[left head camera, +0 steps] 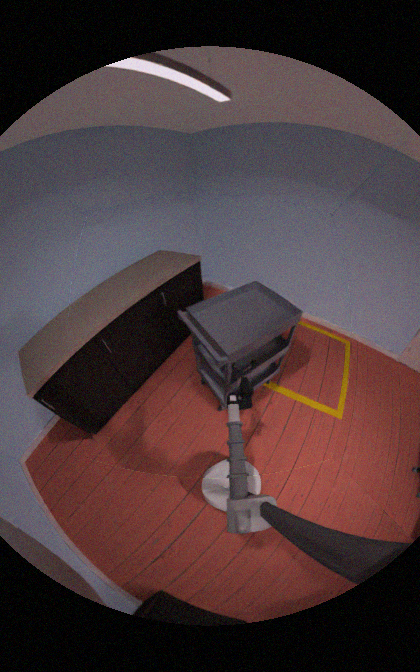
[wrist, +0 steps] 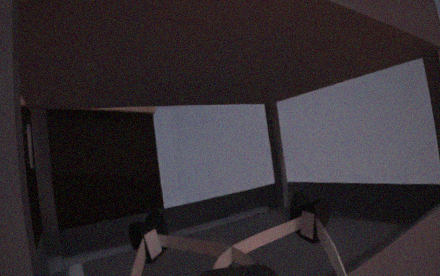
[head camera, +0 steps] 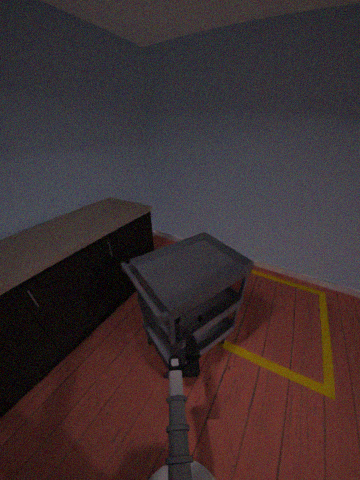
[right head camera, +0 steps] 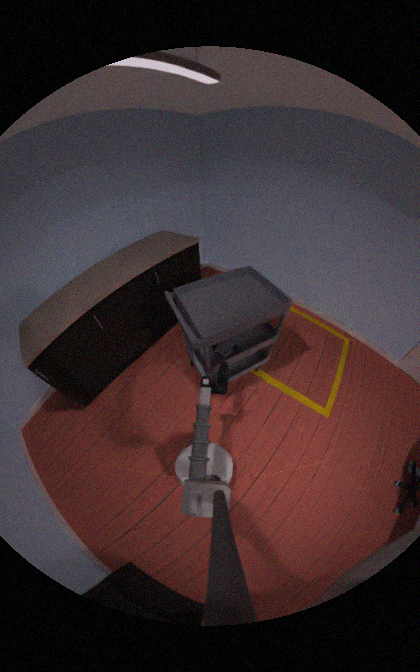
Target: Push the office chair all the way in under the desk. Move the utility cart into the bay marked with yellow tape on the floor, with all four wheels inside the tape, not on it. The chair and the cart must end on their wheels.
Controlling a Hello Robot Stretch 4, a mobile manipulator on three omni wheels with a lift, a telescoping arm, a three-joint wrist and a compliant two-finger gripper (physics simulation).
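Note:
The grey utility cart stands upright and angled, over the left side of the yellow tape bay. It hides the bay's left part, and its far wheels are hidden. My gripper is open and empty, reaching in between the cart's top and middle shelves, beside its near corner post. Part of the office chair's dark wheeled base shows at the right edges of the left and right head views. I cannot identify the desk for certain.
A long dark cabinet with a pale top stands left of the cart, near its handle end. Blue walls meet behind the cart. A dark object lies at the bottom of both side head views.

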